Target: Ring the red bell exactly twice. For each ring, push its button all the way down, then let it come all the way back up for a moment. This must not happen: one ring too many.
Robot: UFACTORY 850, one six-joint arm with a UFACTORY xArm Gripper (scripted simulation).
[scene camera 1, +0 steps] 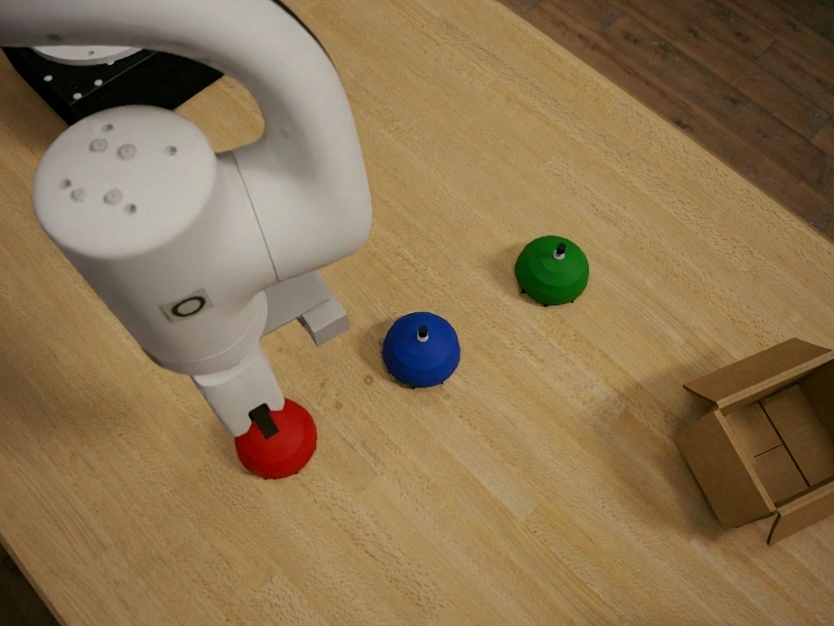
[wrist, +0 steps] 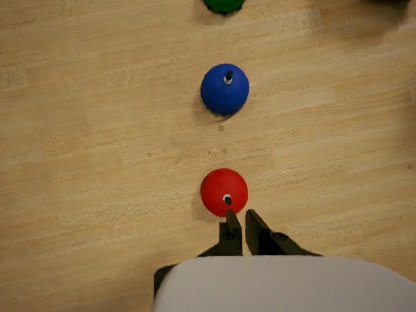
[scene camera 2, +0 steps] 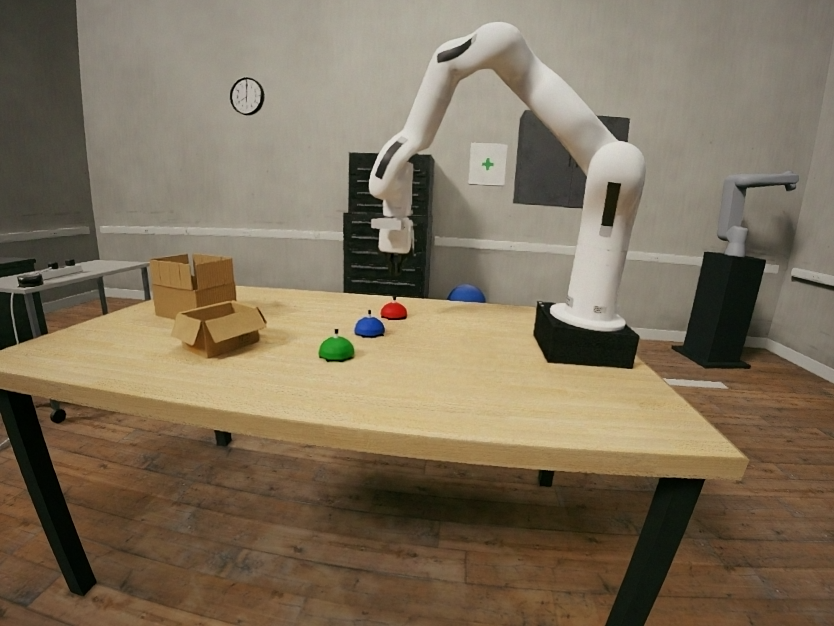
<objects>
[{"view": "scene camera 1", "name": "my gripper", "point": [252,401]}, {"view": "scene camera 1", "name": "blue bell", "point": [421,349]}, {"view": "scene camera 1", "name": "green bell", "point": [552,275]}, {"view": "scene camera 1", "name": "red bell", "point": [284,454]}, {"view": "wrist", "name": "my gripper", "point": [238,224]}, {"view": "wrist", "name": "blue bell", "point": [224,90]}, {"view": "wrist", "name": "red bell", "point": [218,184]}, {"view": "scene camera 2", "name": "my gripper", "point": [395,275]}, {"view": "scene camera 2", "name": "green bell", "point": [337,348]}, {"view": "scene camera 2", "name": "cardboard box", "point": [172,289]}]
</objects>
